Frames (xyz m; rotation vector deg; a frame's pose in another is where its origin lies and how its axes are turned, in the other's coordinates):
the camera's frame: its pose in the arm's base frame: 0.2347 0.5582 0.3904 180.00 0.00 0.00
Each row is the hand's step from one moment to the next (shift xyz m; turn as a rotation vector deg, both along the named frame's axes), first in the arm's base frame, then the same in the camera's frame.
Working: the arm's base frame: its pose in the camera's frame: -0.2347 0.5582 0.3904 180.00 0.00 0.00

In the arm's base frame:
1: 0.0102 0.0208 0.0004 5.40 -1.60 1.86
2: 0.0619 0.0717 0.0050 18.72 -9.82 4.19
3: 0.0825 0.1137 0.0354 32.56 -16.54 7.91
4: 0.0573 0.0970 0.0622 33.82 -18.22 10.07
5: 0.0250 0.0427 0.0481 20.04 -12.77 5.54
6: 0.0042 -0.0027 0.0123 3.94 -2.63 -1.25
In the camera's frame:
1: 0.0102 -0.0208 -0.0004 5.40 1.60 -1.86
2: 0.0619 -0.0717 -0.0050 18.72 9.82 -4.19
3: 0.0825 -0.1137 -0.0354 32.56 16.54 -7.91
4: 0.0573 -0.0970 -0.0622 33.82 18.22 -10.07
5: 0.0250 -0.0427 -0.0481 20.04 12.77 -5.54
6: 0.0042 0.0027 -0.0123 3.94 2.63 1.25

